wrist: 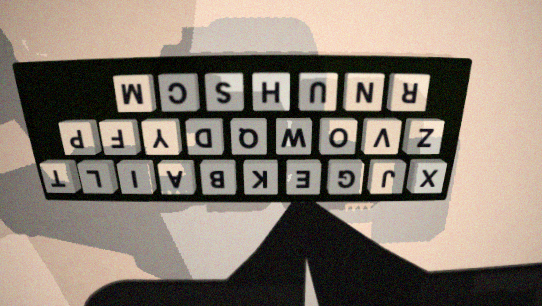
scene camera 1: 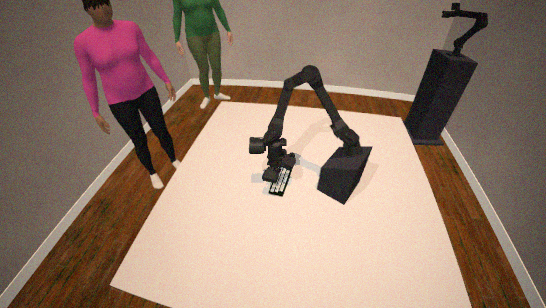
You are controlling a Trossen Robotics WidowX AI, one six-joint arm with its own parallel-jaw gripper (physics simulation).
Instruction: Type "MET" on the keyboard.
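Frame: origin at the arm's base, x ahead, y left, z up, level; millimetres.
Where they show: gripper, between the fingertips: (wrist: 302, 212); arm's base, origin of its link: (scene camera 1: 354, 152).
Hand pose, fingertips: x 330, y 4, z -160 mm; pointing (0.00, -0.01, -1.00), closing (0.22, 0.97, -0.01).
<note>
Things, the pixels of their top centre, and the offset from my fingertips. Level surfaces: height alone.
- black keyboard, centre of its top: (wrist: 237, 138) (scene camera 1: 281, 176) dy -19, dx -29, dz -22 mm
- M key, centre of its top: (wrist: 132, 94) dy -55, dx -57, dz -22 mm
- T key, centre of its top: (wrist: 57, 178) dy -106, dx -32, dz -22 mm
- E key, centre of its top: (wrist: 303, 179) dy +3, dx -3, dz -22 mm
- white mat, height of its surface: dz -38 mm
The black keyboard (scene camera 1: 280, 187) (wrist: 75, 90) lies on the white mat with pale letter keys, upside down in the wrist view. The M key (wrist: 133, 93) is at the left end of the top row there, the T key (wrist: 58, 177) at the left end of the bottom row, and the E key (wrist: 303, 178) right of the middle in the bottom row. My gripper (scene camera 1: 279, 168) (wrist: 302, 212) is shut and empty, pointing down over the keyboard. Its tips show at the keyboard's lower edge, just below the E key. The height of the tips above the keys cannot be told.
My arm's dark base block (scene camera 1: 340, 175) stands right of the keyboard on the white mat (scene camera 1: 300, 250). A second arm (scene camera 1: 470, 37) stands on a tall dark pedestal (scene camera 1: 440, 95) at the right. A person in pink (scene camera 1: 115, 60) and one in green (scene camera 1: 200, 20) stand at the left and back.
</note>
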